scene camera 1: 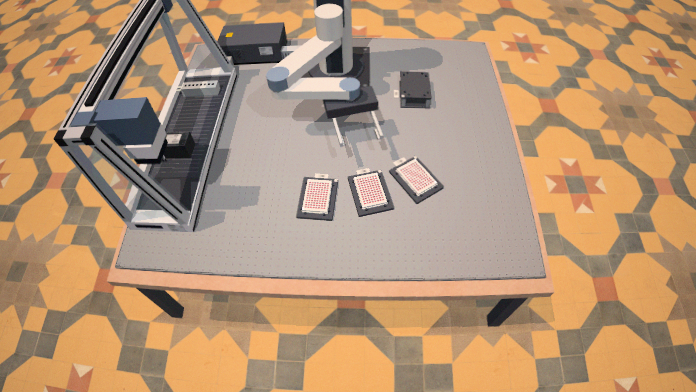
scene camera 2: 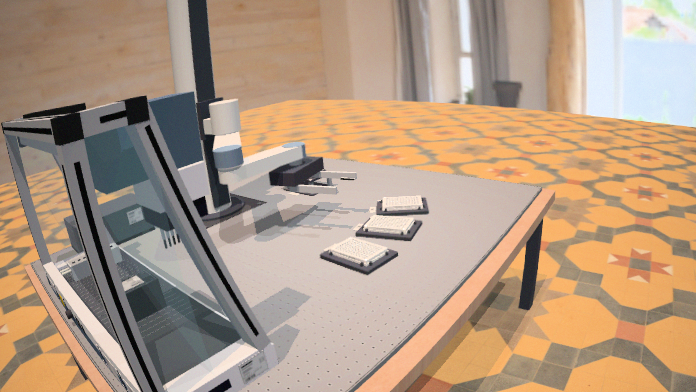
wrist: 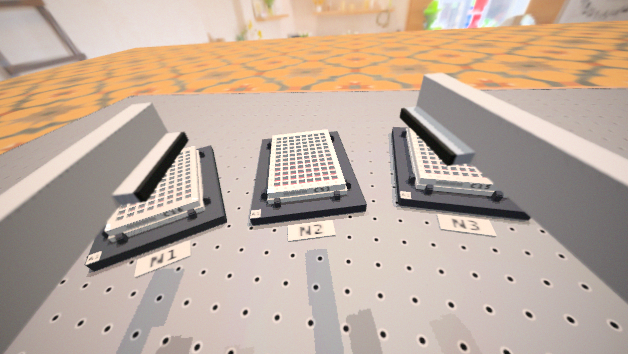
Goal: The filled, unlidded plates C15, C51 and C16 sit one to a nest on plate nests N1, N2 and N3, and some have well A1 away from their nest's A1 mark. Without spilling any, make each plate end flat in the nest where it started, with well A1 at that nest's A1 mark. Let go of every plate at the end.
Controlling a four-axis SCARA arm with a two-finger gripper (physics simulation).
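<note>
Plate C16 [scene camera 1: 417,176] [scene camera 2: 402,202] [wrist: 182,182] sits in nest N1 [scene camera 1: 417,199] [scene camera 2: 402,212] [wrist: 215,200]. Plate C51 [scene camera 1: 370,190] [scene camera 2: 390,224] [wrist: 305,160] sits in nest N2 [scene camera 1: 375,212] [wrist: 310,214]. Plate C15 [scene camera 1: 318,196] [scene camera 2: 358,250] [wrist: 445,172] sits in nest N3 [scene camera 1: 315,217] [wrist: 450,201]. All look flat, with red wells. In the wrist view their printed names face me, and each nest's A1 mark is at its near left corner. Well A1 is too small to find. My gripper [scene camera 1: 361,140] [scene camera 2: 347,183] [wrist: 293,108] is open and empty, back from the nests and above the table.
A framed machine with a blue-grey head [scene camera 1: 127,121] [scene camera 2: 172,130] stands at the table's left in scene camera 1. A dark box [scene camera 1: 254,42] is behind it, left of the arm's column. A low black block [scene camera 1: 415,86] stands right of the column.
</note>
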